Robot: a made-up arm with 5 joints.
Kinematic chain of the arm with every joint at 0, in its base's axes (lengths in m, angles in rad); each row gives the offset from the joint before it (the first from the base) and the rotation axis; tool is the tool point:
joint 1: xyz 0 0 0.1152 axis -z
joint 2: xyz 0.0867 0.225 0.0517 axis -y
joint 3: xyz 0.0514 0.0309 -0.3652 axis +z
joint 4: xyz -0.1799 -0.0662 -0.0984 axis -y
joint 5: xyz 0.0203 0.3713 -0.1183 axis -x
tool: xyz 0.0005 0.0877 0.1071
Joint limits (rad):
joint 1: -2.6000..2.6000
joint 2: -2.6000..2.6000
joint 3: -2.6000..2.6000
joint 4: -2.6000..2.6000
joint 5: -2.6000..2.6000
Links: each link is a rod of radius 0.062 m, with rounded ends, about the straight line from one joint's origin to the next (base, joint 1, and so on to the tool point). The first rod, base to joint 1, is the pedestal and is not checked.
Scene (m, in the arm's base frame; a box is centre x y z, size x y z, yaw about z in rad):
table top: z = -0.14
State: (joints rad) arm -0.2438 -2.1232 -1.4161 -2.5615 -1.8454
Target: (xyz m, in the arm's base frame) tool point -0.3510 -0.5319 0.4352
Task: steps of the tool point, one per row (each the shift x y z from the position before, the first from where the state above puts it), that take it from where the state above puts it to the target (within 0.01 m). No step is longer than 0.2 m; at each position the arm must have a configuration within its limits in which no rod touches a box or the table.
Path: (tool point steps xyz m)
1: -0.0980 -0.1569 0.0373
2: -0.0479 -0.1761 0.0365
3: 0.0039 -0.1798 0.0355
4: 0.0530 -0.1687 0.0346
5: 0.0956 -0.1453 0.0336
6: 0.1285 -0.1122 0.0324

